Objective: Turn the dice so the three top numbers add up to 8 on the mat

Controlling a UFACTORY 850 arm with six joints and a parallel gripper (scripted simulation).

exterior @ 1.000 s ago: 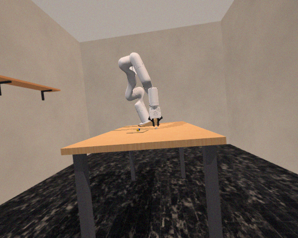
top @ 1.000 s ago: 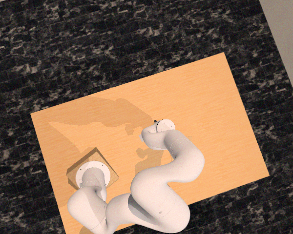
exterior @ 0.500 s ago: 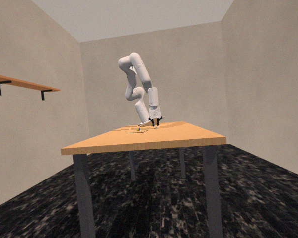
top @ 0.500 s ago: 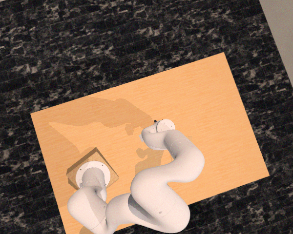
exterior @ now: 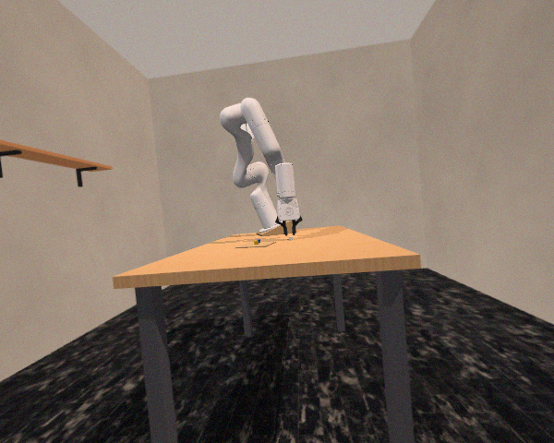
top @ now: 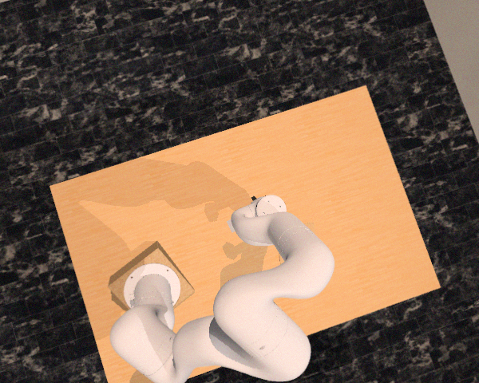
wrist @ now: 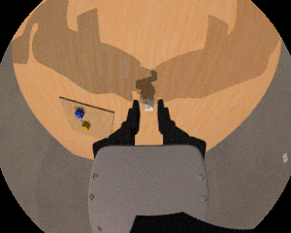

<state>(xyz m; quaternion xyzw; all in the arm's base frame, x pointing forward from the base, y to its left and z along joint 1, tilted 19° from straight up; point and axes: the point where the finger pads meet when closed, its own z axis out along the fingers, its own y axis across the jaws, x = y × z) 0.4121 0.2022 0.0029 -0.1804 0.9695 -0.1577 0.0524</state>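
Now: the white die 3 cm below my hand and 1 cm ahead of it. Round my hand: tan mat (13 cm to the right, 12 cm ahead, 4 cm below); blue die (14 cm to the right, 7 cm ahead, 3 cm below); yellow die (13 cm to the right, 12 cm ahead, 3 cm below).
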